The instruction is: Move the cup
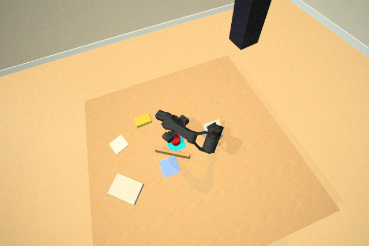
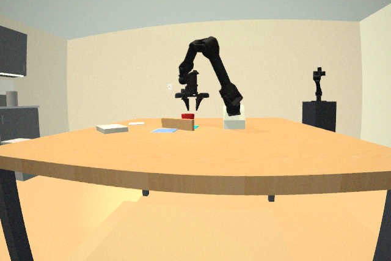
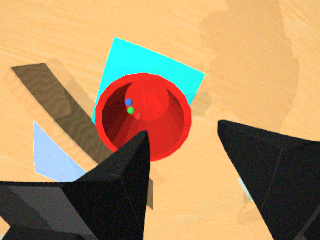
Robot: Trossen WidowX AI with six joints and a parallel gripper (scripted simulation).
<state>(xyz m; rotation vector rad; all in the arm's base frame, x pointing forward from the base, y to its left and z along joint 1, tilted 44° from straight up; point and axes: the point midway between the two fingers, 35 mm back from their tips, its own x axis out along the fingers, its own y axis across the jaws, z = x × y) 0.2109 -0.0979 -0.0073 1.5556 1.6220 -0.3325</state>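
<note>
My gripper tip is now 5 cm above the cup, 3 cm short of it and 1 cm to the right of it. From my gripper tip the other things lie so: light blue pad (14 cm to the left, 13 cm ahead, 10 cm below); wooden bar (8 cm ahead, 7 cm to the left, 7 cm below); cyan pad (10 cm below, 3 cm ahead, 1 cm to the left).
</note>
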